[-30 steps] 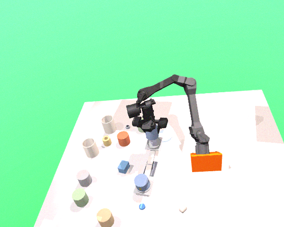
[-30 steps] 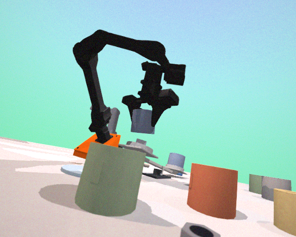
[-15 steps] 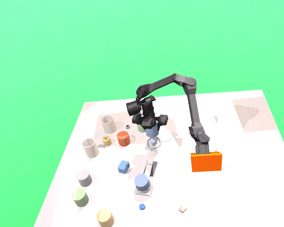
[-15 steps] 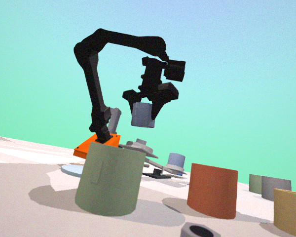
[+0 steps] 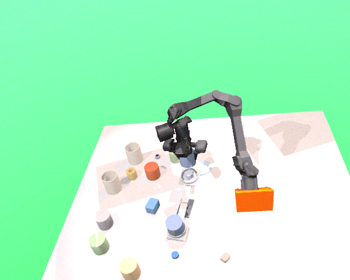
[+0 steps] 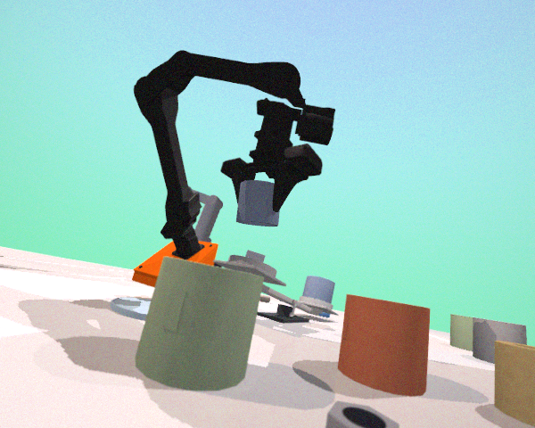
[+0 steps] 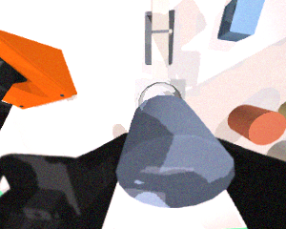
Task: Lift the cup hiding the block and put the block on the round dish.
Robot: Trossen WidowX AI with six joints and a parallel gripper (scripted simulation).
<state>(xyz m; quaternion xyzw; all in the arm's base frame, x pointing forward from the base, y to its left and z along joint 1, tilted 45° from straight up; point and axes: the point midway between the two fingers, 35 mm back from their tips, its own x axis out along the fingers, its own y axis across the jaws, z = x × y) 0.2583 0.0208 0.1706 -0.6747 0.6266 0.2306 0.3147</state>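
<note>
Now: the grey block 1 cm to the left of my gripper tip and 8 cm below it. Round my gripper tip: orange cylinder (19 cm ahead, 7 cm to the right, 13 cm below); then pale blue round dish (3 cm behind, 12 cm to the right, 17 cm below); then balance (2 cm ahead, 14 cm to the left, 13 cm below).
</note>
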